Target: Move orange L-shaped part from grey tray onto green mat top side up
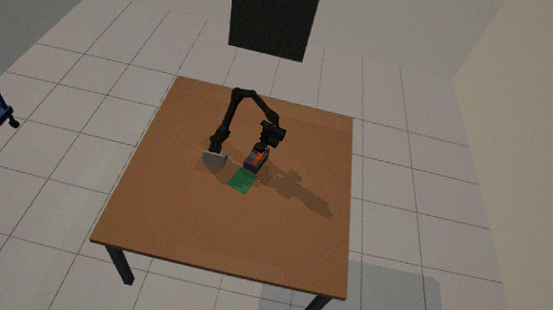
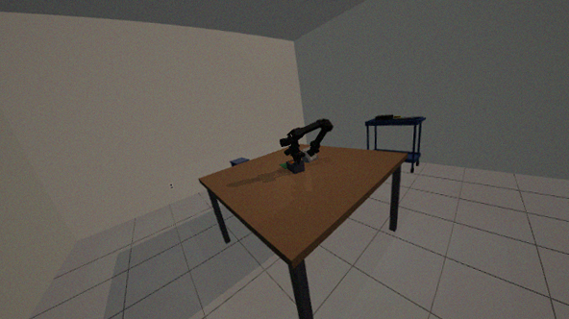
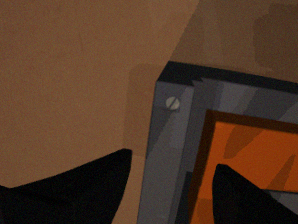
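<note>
My gripper tip is 3 cm past the orange L-shaped part, 5 cm to the left of it and 2 cm above it. From my gripper tip the other things lie so: green mat 9 cm behind, 20 cm to the right, 8 cm below.
</note>
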